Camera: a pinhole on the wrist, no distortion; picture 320 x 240 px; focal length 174.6 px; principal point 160.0 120.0 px. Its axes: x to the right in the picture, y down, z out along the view. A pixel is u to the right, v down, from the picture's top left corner.
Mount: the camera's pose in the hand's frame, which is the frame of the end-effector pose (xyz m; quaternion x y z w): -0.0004 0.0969 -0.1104 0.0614 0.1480 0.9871 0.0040
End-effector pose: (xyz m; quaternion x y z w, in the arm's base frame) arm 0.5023 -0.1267 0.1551 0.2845 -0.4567 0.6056 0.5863
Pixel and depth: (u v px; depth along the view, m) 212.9 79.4 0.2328
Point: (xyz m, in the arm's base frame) 0.2772 -0.2144 0.1132
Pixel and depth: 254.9 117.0 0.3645
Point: 0.2682 -0.4011 0.0822
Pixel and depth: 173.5 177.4 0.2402
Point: 0.3841 -0.2386 0.2050
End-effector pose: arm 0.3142 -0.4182 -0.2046 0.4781 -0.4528 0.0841 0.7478
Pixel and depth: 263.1 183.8 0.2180
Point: 0.1266 -0.4479 -0.2069
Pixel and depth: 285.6 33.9 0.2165
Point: 0.0417 -0.3029 -0.1217
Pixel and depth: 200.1 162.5 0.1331
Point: 0.2298 -0.3810 -0.1440
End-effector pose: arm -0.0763 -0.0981 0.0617 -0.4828 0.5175 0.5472 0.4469
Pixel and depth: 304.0 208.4 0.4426
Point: -0.0837 0.3217 0.3672
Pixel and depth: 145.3 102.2 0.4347
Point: -0.3691 0.1677 0.0091
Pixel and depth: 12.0 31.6 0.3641
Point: -0.4998 0.0178 -0.2339
